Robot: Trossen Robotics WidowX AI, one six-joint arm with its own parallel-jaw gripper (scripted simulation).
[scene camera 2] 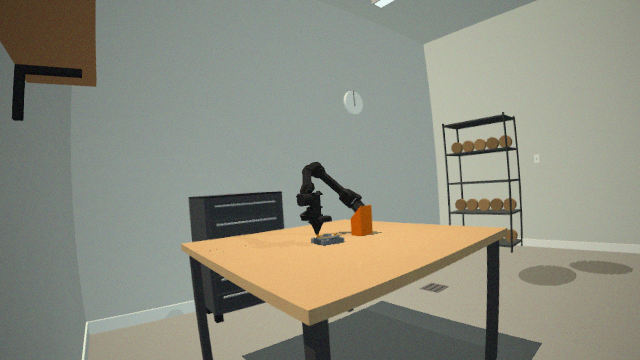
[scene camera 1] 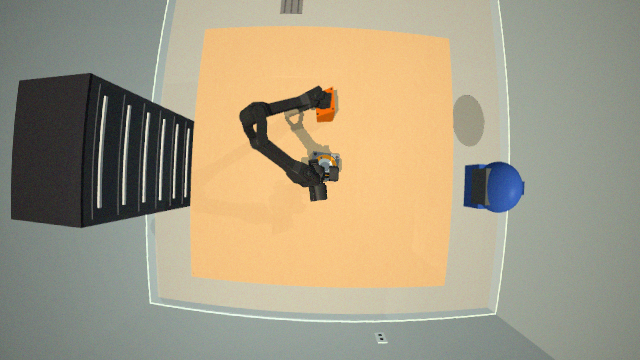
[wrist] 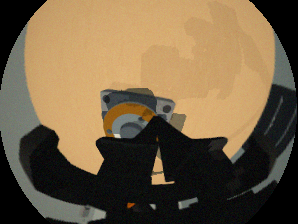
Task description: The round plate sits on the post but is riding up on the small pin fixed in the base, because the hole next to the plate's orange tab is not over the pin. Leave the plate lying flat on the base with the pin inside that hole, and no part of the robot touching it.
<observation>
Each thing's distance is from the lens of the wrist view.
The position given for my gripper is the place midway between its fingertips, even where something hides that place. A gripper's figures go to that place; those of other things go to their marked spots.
my gripper (wrist: 156, 118): 10 cm
round plate (wrist: 122, 113): 11 cm
base (wrist: 162, 107): 11 cm
</observation>
